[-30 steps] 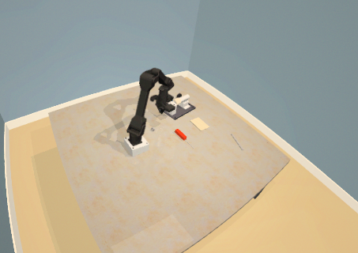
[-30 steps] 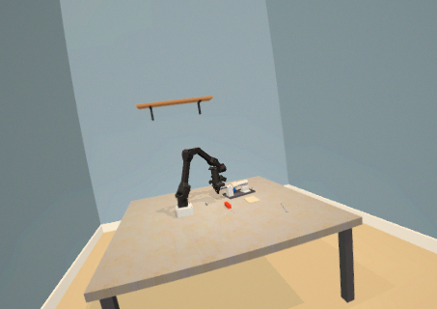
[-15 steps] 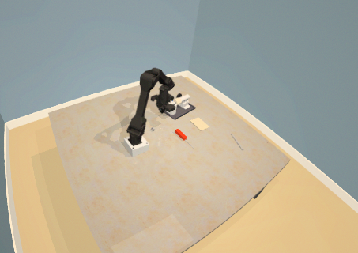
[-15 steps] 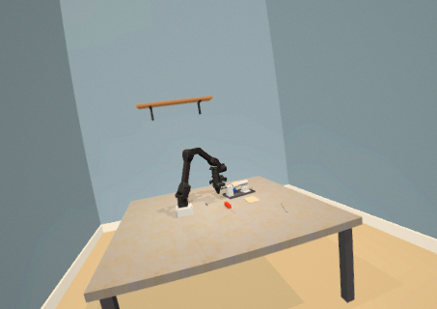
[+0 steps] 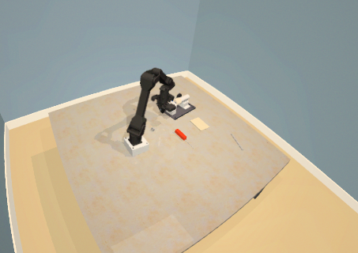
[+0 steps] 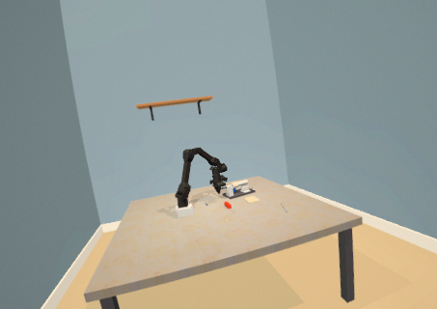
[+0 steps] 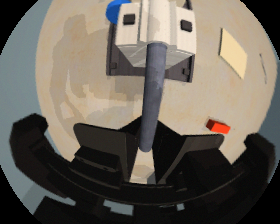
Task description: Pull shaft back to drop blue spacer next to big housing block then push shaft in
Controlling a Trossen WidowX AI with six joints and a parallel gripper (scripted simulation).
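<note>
Right now the grey-blue shaft is 80 mm ahead of my gripper tip, 30 mm above it and 10 mm to the left of it. Round my gripper tip: cream cylinder 130 mm ahead, 30 mm above, 20 mm to the left; tan card 190 mm to the right, 190 mm ahead, 40 mm below; blue spacer 150 mm ahead, 70 mm to the left, 20 mm below.
</note>
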